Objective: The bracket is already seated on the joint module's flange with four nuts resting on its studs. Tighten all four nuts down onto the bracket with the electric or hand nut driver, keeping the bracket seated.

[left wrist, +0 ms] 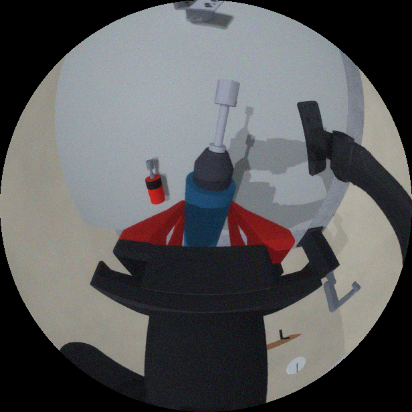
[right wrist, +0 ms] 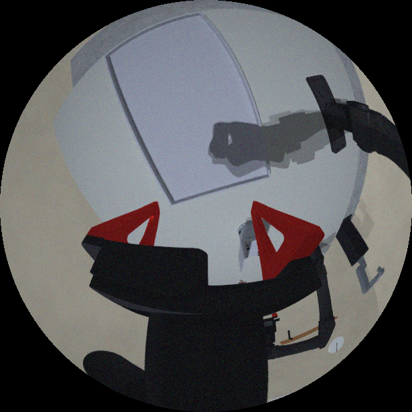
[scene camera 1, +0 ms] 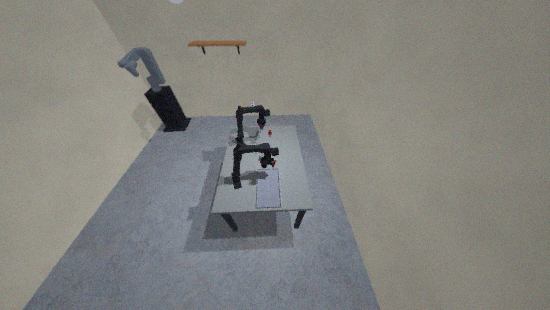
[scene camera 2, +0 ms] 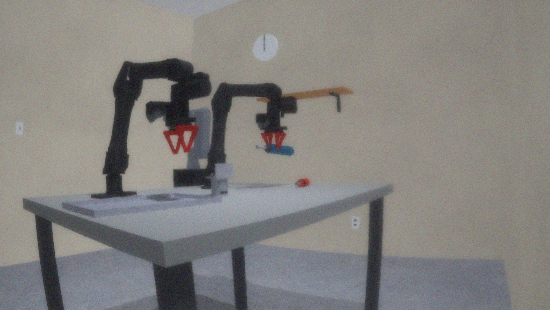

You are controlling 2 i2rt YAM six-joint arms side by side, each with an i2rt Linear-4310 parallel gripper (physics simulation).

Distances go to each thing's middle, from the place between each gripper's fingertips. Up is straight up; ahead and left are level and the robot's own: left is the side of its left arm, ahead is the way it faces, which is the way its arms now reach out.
Labels:
I see the lavender tray (scene camera 1: 268, 195) 10 mm behind my right hand, 150 mm to the right of it and 140 mm below it. Also, from my right hand: blue nut driver (left wrist: 209, 188) 50 mm behind, 600 mm to the left, 20 mm above.
Now: the blue nut driver 1 cm to the left of my left hand. From my left hand the other things lie so: lavender tray: 4 cm ahead, 74 cm to the right, 16 cm below.

